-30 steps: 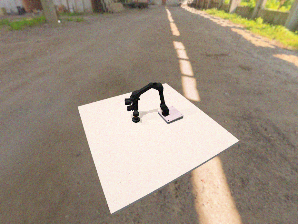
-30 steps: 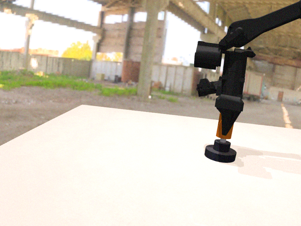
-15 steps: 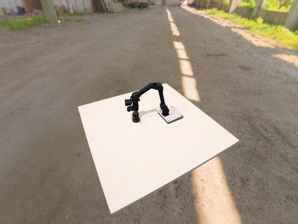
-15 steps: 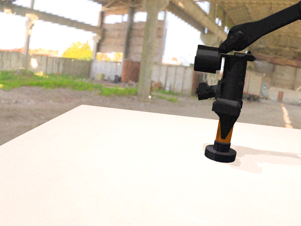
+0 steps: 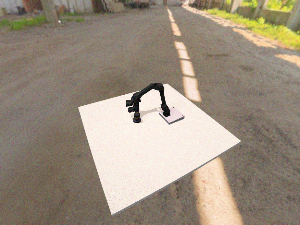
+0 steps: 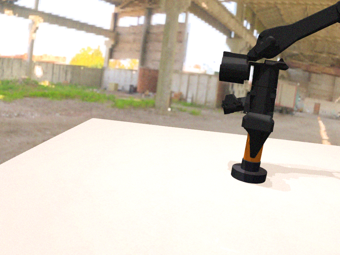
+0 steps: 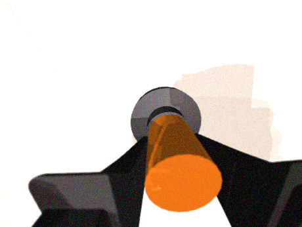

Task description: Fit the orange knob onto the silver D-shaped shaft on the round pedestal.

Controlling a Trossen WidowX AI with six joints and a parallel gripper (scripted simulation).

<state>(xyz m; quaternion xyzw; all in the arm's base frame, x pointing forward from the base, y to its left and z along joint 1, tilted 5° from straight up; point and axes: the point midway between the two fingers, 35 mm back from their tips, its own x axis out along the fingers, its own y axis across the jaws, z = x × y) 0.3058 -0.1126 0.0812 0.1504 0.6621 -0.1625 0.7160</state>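
Right now the orange knob is 3 cm above my gripper tip. From my gripper tip the other things lie so: black round pedestal: 2 cm below.
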